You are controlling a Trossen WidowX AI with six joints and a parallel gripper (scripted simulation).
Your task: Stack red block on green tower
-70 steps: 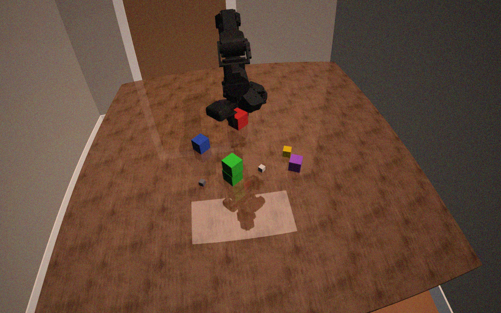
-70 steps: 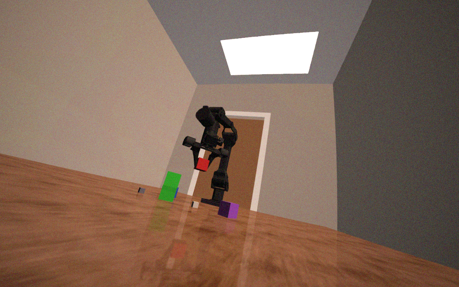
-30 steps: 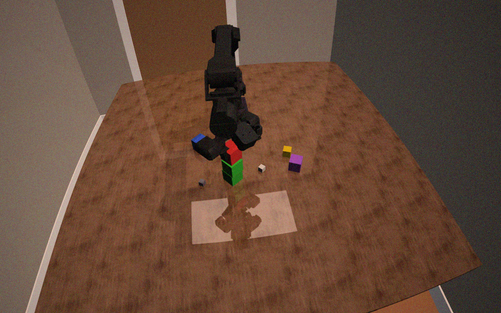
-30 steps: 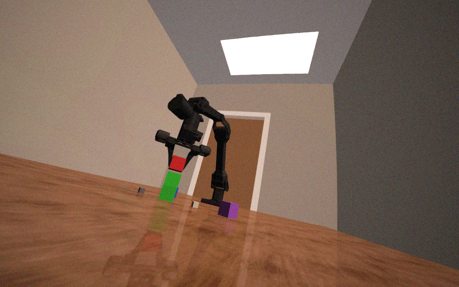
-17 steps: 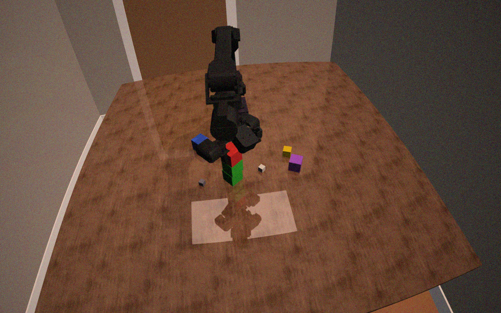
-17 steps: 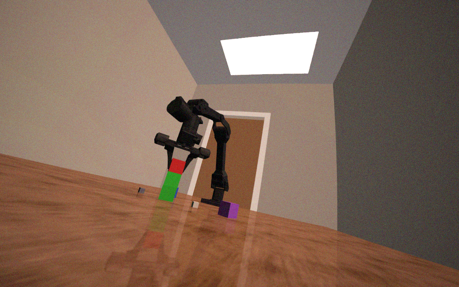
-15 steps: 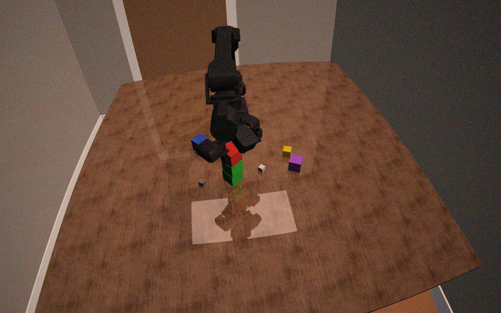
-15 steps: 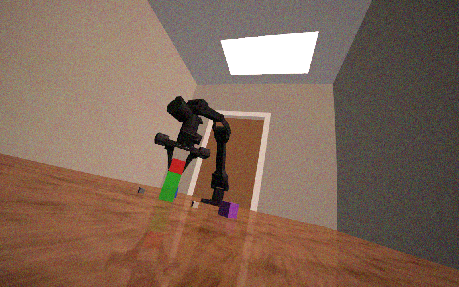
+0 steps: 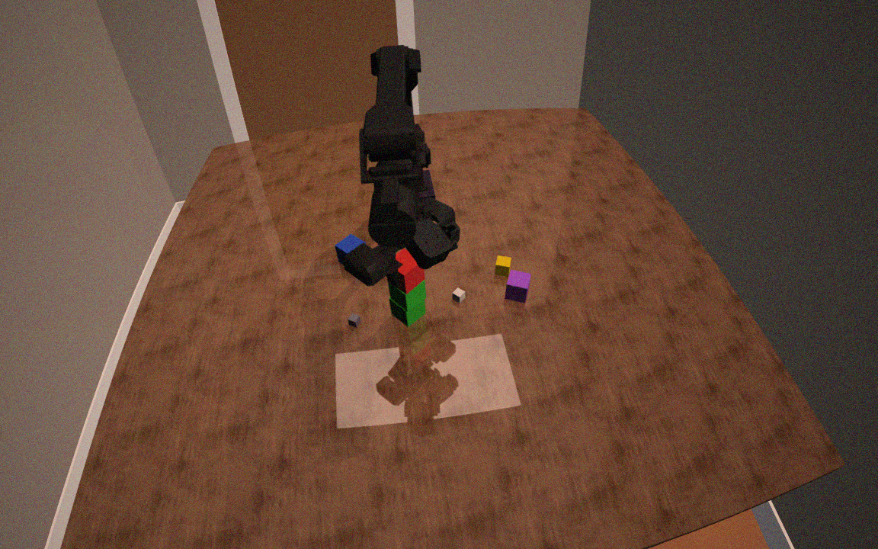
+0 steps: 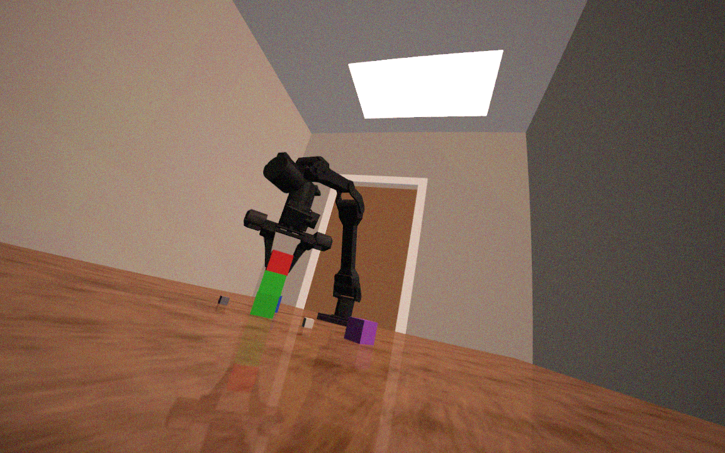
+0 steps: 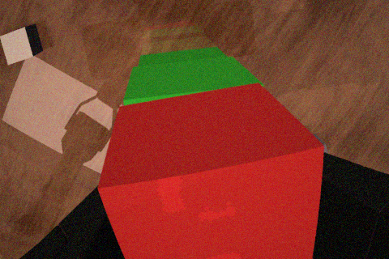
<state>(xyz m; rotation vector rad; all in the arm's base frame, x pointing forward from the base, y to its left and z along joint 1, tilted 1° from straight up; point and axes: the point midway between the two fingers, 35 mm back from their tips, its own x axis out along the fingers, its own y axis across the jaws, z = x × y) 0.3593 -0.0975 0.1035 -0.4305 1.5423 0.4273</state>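
Right now the red block is 1 cm above my gripper tip. From my gripper tip the other things lie so: small grey cube 10 cm to the right, 8 cm below, 1 cm behind; then small white cube 9 cm to the left, 8 cm below, 1 cm behind; then blue cube 17 cm behind, 7 cm to the right, 7 cm below.
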